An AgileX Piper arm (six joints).
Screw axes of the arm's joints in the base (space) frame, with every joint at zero. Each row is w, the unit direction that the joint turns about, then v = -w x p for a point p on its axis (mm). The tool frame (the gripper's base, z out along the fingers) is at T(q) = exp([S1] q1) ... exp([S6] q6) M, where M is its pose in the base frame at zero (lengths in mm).
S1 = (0, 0, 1, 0.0, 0.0, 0.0)
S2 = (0, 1, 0, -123.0, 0.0, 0.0)
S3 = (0, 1, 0, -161.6, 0.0, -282.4)
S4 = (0.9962, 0, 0.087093, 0.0, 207.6, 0.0)
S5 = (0, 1, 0, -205.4, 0.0, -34.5)
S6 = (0.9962, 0, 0.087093, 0.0, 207.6, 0.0)
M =
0.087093 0 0.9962 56.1
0 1 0 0.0
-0.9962 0 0.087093 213.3
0 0 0 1
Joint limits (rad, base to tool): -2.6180..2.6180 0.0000..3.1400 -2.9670..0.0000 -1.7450..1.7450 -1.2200..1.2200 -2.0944..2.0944
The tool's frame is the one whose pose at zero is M.
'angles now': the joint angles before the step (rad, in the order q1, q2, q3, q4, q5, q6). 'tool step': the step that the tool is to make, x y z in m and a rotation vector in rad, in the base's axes. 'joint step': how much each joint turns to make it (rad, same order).
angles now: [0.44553, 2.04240, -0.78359, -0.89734, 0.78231, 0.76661]
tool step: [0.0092, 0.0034, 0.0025, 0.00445, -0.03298, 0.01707]
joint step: [0.00014, 0.00432, -0.02931, -0.02652, -0.00207, 0.00975]
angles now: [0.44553, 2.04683, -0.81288, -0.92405, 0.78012, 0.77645]
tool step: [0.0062, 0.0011, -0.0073, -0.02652, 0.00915, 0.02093]
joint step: [-0.00005, 0.04084, -0.02747, -0.02797, 0.01161, 0.00098]
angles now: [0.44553, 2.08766, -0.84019, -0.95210, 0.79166, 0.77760]
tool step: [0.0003, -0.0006, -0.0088, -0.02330, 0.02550, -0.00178]
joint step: [0.00015, 0.03730, -0.01125, -0.00218, 0.01221, 0.00010]
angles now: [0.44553, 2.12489, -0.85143, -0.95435, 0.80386, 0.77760]
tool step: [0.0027, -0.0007, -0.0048, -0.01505, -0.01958, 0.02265]
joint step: [0.00010, 0.02028, -0.00109, -0.06017, -0.00662, 0.04468]
